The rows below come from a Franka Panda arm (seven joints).
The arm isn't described. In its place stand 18 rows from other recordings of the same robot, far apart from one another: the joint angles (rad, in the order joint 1, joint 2, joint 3, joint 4, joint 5, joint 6, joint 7), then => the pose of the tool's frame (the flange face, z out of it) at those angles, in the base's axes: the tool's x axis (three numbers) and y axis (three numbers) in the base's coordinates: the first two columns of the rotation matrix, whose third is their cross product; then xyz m.
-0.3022 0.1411 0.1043 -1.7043 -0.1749 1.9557 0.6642 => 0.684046, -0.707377, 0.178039, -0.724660, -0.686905, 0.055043, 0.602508, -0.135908, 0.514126
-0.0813 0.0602 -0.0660 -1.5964 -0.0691 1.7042 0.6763 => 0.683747, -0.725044, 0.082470, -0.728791, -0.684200, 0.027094, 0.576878, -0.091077, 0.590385
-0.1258 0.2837 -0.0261 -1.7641 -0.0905 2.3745 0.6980 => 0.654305, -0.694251, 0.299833, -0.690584, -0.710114, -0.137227, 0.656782, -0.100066, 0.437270
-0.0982 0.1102 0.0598 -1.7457 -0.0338 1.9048 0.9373 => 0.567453, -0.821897, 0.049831, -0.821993, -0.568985, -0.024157, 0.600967, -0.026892, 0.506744
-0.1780 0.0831 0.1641 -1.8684 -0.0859 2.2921 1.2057 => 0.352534, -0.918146, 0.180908, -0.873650, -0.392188, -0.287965, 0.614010, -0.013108, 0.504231
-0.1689 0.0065 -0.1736 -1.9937 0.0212 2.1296 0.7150 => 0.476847, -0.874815, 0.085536, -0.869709, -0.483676, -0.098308, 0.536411, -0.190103, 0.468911
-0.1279 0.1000 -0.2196 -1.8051 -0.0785 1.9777 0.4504 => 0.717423, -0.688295, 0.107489, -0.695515, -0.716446, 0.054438, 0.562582, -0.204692, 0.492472
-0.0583 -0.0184 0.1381 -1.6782 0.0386 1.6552 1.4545 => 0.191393, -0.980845, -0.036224, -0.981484, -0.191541, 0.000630, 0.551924, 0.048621, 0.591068
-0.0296 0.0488 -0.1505 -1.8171 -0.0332 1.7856 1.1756 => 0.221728, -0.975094, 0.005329, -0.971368, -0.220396, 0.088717, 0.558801, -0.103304, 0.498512
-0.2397 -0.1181 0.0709 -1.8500 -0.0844 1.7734 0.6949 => 0.659777, -0.746102, 0.089589, -0.751017, -0.658784, 0.044464, 0.520969, -0.094463, 0.573301
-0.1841 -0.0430 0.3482 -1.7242 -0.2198 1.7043 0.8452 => 0.787960, -0.587596, 0.183986, -0.612750, -0.777670, 0.140593, 0.546318, 0.073241, 0.588115
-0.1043 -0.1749 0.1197 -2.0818 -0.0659 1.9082 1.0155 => 0.556889, -0.827644, 0.069854, -0.830585, -0.555105, 0.044583, 0.504346, 0.005646, 0.502476
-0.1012 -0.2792 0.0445 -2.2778 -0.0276 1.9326 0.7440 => 0.701475, -0.712304, -0.023591, -0.709426, -0.701042, 0.072491, 0.455840, -0.026975, 0.462600
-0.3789 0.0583 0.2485 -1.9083 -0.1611 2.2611 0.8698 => 0.565900, -0.773021, 0.286697, -0.775862, -0.616938, -0.132006, 0.596001, -0.085049, 0.496191
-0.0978 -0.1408 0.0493 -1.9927 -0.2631 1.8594 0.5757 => 0.852105, -0.504989, 0.137486, -0.523356, -0.824129, 0.216588, 0.517181, -0.044204, 0.526458
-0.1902 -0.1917 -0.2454 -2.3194 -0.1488 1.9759 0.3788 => 0.730136, -0.673211, -0.116999, -0.660396, -0.739201, 0.132132, 0.414322, -0.204700, 0.404413
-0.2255 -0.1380 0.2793 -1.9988 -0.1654 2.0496 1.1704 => 0.470684, -0.847017, 0.247020, -0.860451, -0.502592, -0.083813, 0.536970, 0.026297, 0.536078
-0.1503 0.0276 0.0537 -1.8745 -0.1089 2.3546 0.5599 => 0.731282, -0.536616, 0.421034, -0.530049, -0.835591, -0.144349, 0.604081, -0.060351, 0.542052
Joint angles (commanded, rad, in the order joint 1, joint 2, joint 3, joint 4, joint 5, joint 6, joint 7), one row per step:
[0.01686 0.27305 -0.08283 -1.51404 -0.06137 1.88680 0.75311]
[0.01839 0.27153 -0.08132 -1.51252 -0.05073 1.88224 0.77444]
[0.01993 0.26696 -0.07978 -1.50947 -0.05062 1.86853 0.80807]
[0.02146 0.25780 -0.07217 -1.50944 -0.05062 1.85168 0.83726]
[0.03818 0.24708 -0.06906 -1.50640 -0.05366 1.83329 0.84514]
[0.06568 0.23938 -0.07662 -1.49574 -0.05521 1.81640 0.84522]
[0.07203 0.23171 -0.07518 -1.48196 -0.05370 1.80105 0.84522]
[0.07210 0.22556 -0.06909 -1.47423 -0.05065 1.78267 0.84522]
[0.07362 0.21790 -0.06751 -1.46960 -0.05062 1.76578 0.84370]
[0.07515 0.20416 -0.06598 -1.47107 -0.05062 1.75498 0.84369]
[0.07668 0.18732 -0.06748 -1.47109 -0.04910 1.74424 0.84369]
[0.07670 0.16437 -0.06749 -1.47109 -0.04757 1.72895 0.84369]
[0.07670 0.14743 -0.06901 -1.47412 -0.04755 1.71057 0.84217]
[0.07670 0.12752 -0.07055 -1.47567 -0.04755 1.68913 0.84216]
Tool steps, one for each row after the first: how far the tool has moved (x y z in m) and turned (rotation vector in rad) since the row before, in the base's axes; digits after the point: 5 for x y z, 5 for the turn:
[-0.00042 0.00266 0.00121 0.01297 -0.00091 -0.02075]
[-0.00178 0.00187 0.00312 0.00417 0.00352 -0.03130]
[-0.00309 0.00532 0.00424 0.00537 0.00552 -0.02129]
[-0.00314 0.01226 0.00663 -0.00084 0.00418 0.01126]
[-0.00210 0.01314 0.00863 -0.00298 -0.00157 0.01934]
[-0.00206 0.00493 0.01014 0.00224 -0.00611 0.00667]
[-0.00262 0.00363 0.00585 0.00469 0.00457 0.00447]
[-0.00311 0.00166 0.00549 0.00063 0.00471 0.00354]
[-0.00435 0.00151 0.00692 0.00117 -0.00143 0.00232]
[-0.00511 -0.00015 0.00953 0.00234 -0.00606 -0.00076]
[-0.00726 -0.00041 0.01277 0.00307 -0.00761 -0.00102]
[-0.00634 -0.00134 0.00716 0.00069 0.00456 -0.00109]
[-0.00752 -0.00143 0.00928 0.00110 0.00309 -0.00275]

